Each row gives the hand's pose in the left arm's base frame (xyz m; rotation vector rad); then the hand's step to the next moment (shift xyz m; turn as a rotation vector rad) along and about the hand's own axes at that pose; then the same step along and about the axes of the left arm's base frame.
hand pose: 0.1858 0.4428 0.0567 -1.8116 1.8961 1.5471
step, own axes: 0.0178 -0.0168 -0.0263 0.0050 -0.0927 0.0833
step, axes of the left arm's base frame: 0.0224 -0.0267 -0.0088 0.0264 0.0745 -0.0965
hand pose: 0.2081 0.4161 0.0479 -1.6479 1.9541 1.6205
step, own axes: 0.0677 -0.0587 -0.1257 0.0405 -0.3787 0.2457
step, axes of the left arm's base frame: 0.0812 -0.1282 -0.0281 0.1478 0.2203 -0.3675
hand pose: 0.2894 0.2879 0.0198 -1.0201 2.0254 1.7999
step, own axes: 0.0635 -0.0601 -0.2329 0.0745 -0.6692 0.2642
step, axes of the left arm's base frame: 0.0530 -0.2404 -0.0360 0.3034 0.2280 -0.6157
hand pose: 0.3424 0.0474 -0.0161 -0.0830 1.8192 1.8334
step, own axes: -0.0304 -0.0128 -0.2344 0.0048 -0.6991 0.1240
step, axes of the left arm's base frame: -0.0463 -0.2314 -0.0182 0.3285 0.0710 -0.6254
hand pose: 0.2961 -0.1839 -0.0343 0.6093 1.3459 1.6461
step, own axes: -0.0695 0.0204 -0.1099 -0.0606 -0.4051 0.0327
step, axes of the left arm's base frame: -0.0632 -0.1155 -0.0012 0.1887 -0.0334 -0.3635
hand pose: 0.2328 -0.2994 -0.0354 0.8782 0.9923 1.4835
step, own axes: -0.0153 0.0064 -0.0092 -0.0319 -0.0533 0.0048
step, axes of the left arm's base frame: -0.0088 -0.0166 0.0024 0.0284 -0.0280 -0.0478
